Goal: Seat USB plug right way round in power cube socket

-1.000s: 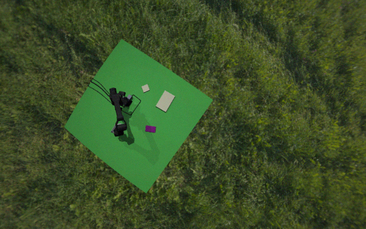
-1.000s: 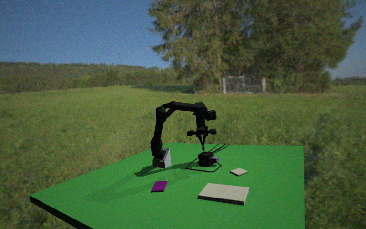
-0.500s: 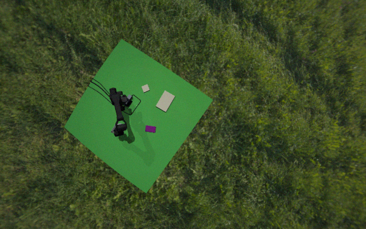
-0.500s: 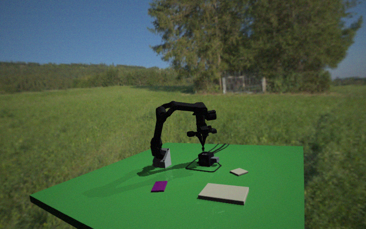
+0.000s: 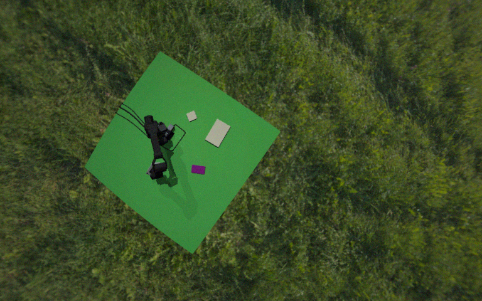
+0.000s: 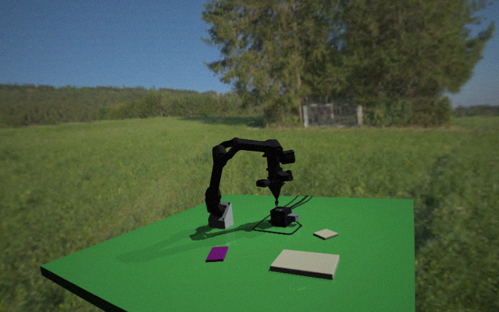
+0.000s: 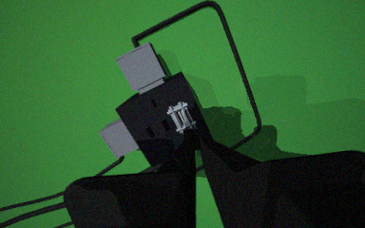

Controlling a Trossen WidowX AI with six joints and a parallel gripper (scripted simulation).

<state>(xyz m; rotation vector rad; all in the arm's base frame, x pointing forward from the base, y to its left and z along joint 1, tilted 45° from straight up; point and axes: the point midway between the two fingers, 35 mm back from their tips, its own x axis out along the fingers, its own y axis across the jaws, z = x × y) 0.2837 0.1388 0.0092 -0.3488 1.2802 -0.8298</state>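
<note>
My gripper tip is now 2 cm above the silver USB plug. Also, from my gripper tip: purple flat block 36 cm to the right, 13 cm below, 8 cm behind; then beige tile 24 cm ahead, 13 cm below, 5 cm to the right; then beige slab 31 cm to the right, 26 cm ahead, 13 cm below.
</note>
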